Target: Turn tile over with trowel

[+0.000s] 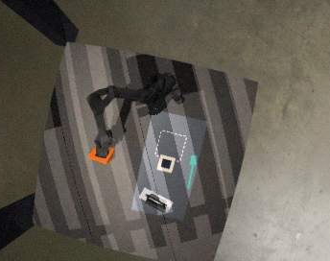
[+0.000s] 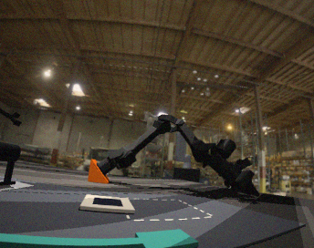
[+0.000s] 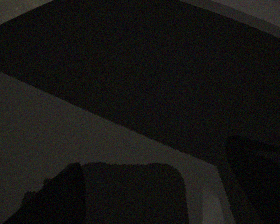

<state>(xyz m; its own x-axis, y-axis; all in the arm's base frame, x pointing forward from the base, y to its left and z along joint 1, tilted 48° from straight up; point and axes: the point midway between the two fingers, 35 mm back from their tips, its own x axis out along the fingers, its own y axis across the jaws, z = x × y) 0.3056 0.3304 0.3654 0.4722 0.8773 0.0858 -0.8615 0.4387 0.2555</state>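
My gripper tip is now 49 cm to the left of the teal trowel and 22 cm short of it. The rest, counted from my gripper tip: cream tile: 49 cm to the right, 6 cm ahead.
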